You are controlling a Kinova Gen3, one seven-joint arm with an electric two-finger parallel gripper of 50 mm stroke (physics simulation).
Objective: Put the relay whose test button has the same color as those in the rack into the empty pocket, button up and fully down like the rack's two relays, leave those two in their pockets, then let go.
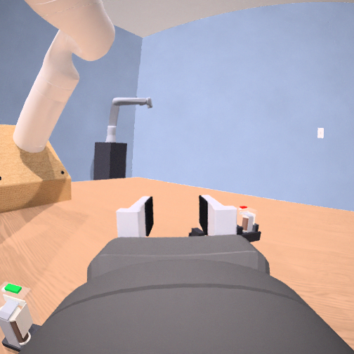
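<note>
My gripper (pixel 175 209) is open, and no relay shows between its fingers. Behind and to the right of the right finger, part of the black rack (pixel 255 235) shows on the table. A relay with a red test button (pixel 247 221) stands upright in its right part. Another low black part of the rack shows just left of the right finger. The middle of the rack is hidden by that finger and the gripper body. A relay with a green test button (pixel 17 322) stands at the lower left, button up, on a black base. No other red-button relay can be made out.
The wooden table (pixel 300 260) extends under the gripper. A wooden block (pixel 35 192) with a sloped face stands at the left, below a pale robot arm (pixel 45 110). Farther back, a grey arm (pixel 113 117) stands on a dark pedestal (pixel 110 161).
</note>
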